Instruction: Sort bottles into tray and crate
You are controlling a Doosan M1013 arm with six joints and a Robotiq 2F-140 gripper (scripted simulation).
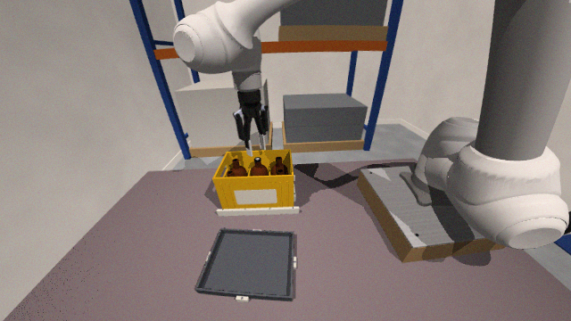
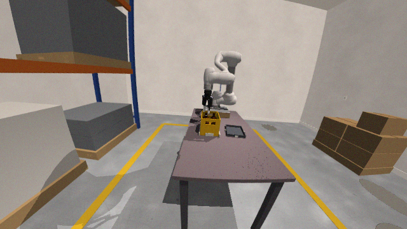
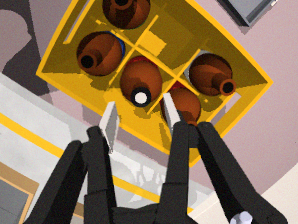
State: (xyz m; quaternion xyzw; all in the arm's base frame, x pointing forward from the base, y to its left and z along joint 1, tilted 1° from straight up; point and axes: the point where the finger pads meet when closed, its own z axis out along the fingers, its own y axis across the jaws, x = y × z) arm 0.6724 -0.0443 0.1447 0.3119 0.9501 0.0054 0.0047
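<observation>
The brown capped bottle is 14 cm below my hand. Also, from my hand: yellow crate: 14 cm below, 4 cm to the left, 1 cm behind; dark grey tray: 32 cm to the left, 21 cm below, 5 cm behind.
</observation>
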